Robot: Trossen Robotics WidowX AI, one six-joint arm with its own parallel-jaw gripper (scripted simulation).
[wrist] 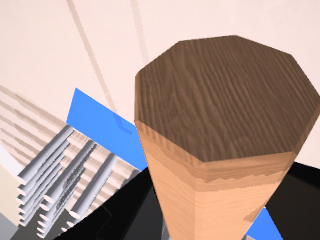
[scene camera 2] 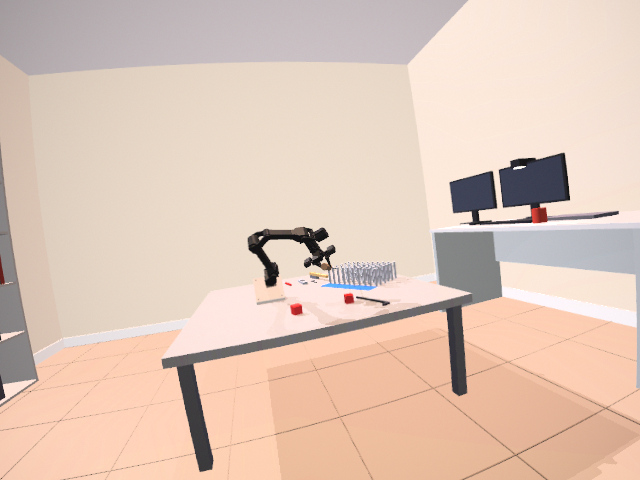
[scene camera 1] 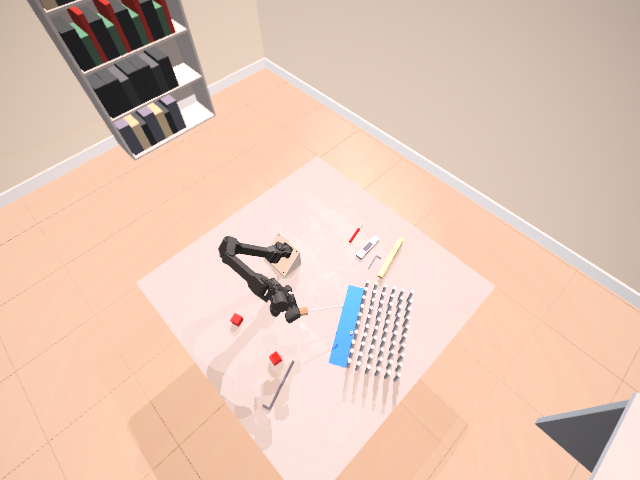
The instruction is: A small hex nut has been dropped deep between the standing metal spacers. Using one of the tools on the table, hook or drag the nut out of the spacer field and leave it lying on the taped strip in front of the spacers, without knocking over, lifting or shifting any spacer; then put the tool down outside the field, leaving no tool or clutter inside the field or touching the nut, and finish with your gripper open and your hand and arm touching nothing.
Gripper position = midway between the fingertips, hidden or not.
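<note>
Blue taped strip [scene camera 1: 340, 351] in sight. My gripper [wrist: 206, 170] too.
</note>
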